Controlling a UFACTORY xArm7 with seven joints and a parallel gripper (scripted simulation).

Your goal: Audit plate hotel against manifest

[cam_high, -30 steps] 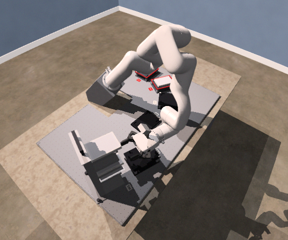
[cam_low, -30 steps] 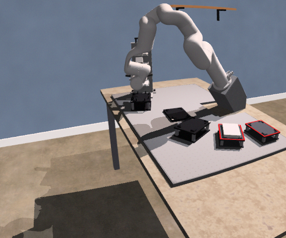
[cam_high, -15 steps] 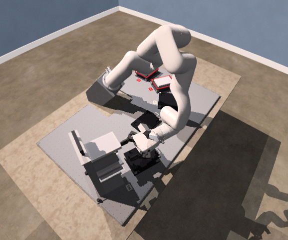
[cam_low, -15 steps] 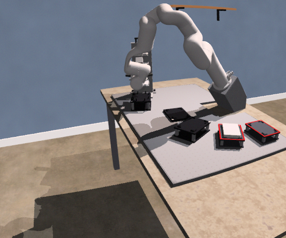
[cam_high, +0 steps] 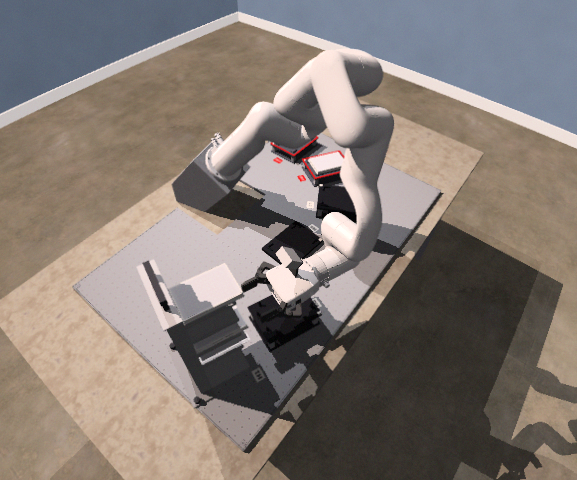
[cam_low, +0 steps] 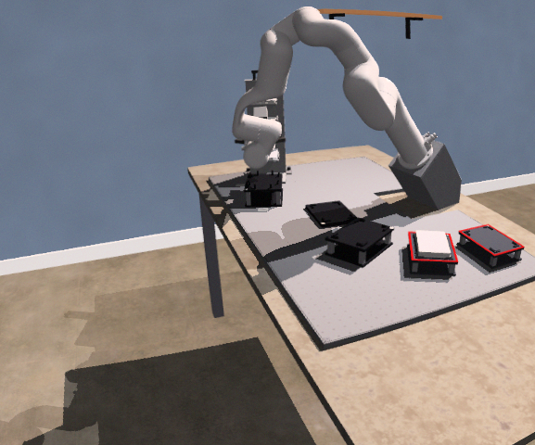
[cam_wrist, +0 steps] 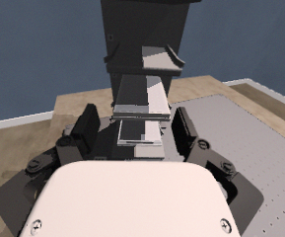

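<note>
Right now my hand is 20 mm past the pale plate, 100 mm to the left of it and 100 mm above it. Also, from my hand: plate hotel H1: 20 mm behind, 180 mm to the right, 10 mm below; then H1 deck label: 80 mm ahead, 60 mm to the right, 200 mm below; then RG deck label: 10 mm ahead, 190 mm to the left, 200 mm below.
</note>
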